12 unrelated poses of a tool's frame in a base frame.
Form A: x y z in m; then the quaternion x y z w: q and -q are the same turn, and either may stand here.
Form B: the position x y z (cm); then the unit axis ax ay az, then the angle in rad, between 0 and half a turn. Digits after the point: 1 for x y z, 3 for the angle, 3 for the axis.
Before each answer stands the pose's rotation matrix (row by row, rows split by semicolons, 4 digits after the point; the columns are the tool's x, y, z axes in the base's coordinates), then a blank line. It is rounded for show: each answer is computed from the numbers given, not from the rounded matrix.
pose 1, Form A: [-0.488 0.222 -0.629 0.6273 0.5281 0.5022 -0.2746]
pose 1, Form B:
-0.0622 0.9384 0.3400; 0.3867 -0.2914 0.8749; 0.9201 0.1859 -0.3448

[-48.8 22.2 -62.9 -0.652 -0.549 -0.522 2.585]
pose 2, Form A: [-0.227 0.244 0.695 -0.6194 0.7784 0.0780 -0.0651]
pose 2, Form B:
-0.2241 -0.9542 -0.1980; -0.9745 0.2204 0.0408; 0.0047 0.2021 -0.9794

[-22.7 24.4 69.5 0.621 -0.780 -0.078 3.011]
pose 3, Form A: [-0.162 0.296 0.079 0.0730 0.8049 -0.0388 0.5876]
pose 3, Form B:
-0.2988 0.1631 0.9403; 0.0719 0.9863 -0.1483; -0.9516 0.0233 -0.3064

[-16.2 29.6 7.9 0.090 0.995 -0.048 1.885]
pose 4, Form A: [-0.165 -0.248 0.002 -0.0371 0.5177 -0.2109 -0.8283]
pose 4, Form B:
0.3750 -0.3878 -0.8420; 0.3110 0.9083 -0.2798; 0.8733 -0.1569 0.4612

[-16.5 -24.8 0.2 0.066 -0.924 0.376 1.189]
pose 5, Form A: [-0.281 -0.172 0.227 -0.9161 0.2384 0.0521 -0.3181]
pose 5, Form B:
0.8809 -0.4037 -0.2471; -0.4700 -0.6839 -0.5580; 0.0562 0.6077 -0.7922

[-28.1 -17.2 22.7 0.966 -0.251 -0.055 2.494]
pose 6, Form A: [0.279 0.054 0.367 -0.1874 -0.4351 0.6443 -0.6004]
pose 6, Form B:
-0.2088 0.9367 0.2810; -0.6106 0.0995 -0.7857; -0.7639 -0.3356 0.5512

[27.9 5.4 36.7 0.234 0.544 -0.806 1.854]
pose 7, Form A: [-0.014 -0.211 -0.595 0.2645 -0.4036 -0.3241 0.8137]
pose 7, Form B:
0.4641 0.3139 -0.8283; -0.7409 0.6500 -0.1688; 0.4854 0.6921 0.5343

[-1.4 -21.1 -59.5 0.455 -0.694 -0.558 1.241]
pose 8, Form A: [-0.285 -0.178 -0.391 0.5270 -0.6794 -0.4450 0.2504]
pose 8, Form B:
-0.3192 -0.4932 -0.8092; -0.9389 0.0485 0.3407; -0.1288 0.8686 -0.4786

[-28.5 -17.8 -39.1 0.544 -0.702 -0.460 2.635]
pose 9, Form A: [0.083 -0.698 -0.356 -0.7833 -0.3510 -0.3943 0.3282]
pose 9, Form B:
0.4426 0.8087 0.3873; 0.2911 -0.5381 0.7910; 0.8482 -0.2374 -0.4736

[8.3 -69.8 -35.6 -0.829 -0.372 -0.417 2.473]
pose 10, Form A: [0.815 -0.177 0.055 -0.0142 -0.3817 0.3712 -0.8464]
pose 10, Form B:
0.4331 0.6392 0.6355; -0.6175 0.7240 -0.3074; -0.6566 -0.2593 0.7082

[81.5 -17.7 5.5 0.027 0.717 -0.697 1.123]
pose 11, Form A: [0.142 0.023 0.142 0.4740 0.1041 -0.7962 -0.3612]
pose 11, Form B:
-0.2897 -0.4765 -0.8301; 0.6739 -0.7174 0.1767; -0.6797 -0.5082 0.5289

[14.2 2.3 14.2 -0.508 -0.112 0.854 2.402]
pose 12, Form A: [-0.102 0.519 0.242 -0.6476 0.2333 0.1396 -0.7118]
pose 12, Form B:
0.8522 -0.1034 -0.5130; -0.5009 0.1222 -0.8568; 0.1513 0.9871 0.0523

[-10.2 51.9 24.2 0.922 -0.332 -0.199 1.557]
